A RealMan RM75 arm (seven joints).
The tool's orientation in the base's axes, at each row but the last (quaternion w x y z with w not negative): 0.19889 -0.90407 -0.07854 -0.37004; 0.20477 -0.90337 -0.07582 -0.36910; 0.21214 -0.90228 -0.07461 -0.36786; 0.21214 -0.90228 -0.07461 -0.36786; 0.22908 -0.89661 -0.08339 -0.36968; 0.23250 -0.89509 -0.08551 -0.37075; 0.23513 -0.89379 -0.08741 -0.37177
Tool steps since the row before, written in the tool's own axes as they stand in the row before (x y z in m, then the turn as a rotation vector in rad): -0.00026 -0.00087 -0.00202 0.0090 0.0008 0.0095; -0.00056 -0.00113 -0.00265 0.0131 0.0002 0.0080; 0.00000 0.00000 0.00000 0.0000 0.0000 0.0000; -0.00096 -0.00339 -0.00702 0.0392 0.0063 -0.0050; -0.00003 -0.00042 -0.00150 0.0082 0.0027 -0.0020; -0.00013 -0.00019 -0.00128 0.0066 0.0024 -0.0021; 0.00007 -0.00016 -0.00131 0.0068 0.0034 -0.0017
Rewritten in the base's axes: -0.00173 -0.00005 0.00139 0.0127 0.0032 -0.0001; -0.00241 -0.00010 0.00167 0.0145 0.0030 0.0039; 0.00000 0.00000 0.00000 0.0000 0.0000 0.0000; -0.00611 -0.00001 0.00493 0.0268 -0.0087 0.0284; -0.00109 -0.00034 0.00106 0.0055 -0.0035 0.0060; -0.00095 -0.00044 0.00077 0.0042 -0.0032 0.0051; -0.00082 -0.00050 0.00091 0.0049 -0.0039 0.0046
